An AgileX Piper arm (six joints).
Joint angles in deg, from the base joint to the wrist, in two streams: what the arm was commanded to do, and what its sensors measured. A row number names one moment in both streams.
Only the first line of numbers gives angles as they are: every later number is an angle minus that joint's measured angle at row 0.
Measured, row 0:
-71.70, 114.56, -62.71, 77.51, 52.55, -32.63
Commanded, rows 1 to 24:
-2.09, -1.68, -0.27, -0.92, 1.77, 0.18
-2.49, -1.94, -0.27, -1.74, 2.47, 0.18
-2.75, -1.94, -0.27, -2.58, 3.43, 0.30
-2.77, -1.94, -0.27, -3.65, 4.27, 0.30
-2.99, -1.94, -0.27, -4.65, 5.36, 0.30
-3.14, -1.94, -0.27, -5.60, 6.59, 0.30
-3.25, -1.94, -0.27, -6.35, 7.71, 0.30
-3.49, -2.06, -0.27, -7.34, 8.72, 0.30
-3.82, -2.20, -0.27, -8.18, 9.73, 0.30
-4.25, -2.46, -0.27, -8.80, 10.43, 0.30
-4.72, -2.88, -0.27, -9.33, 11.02, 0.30
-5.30, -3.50, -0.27, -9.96, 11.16, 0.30
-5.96, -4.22, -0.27, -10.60, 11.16, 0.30
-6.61, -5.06, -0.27, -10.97, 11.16, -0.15
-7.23, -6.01, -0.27, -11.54, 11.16, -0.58
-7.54, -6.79, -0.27, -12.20, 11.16, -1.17
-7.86, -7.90, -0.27, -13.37, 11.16, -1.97
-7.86, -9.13, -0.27, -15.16, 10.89, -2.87
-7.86, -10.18, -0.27, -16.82, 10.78, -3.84
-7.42, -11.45, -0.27, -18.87, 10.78, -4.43
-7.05, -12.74, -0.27, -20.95, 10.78, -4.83
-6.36, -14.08, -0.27, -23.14, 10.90, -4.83
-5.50, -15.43, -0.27, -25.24, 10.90, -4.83
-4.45, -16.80, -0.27, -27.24, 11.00, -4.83
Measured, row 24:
-6.92, -12.01, 0.00, -19.98, 10.34, -3.44
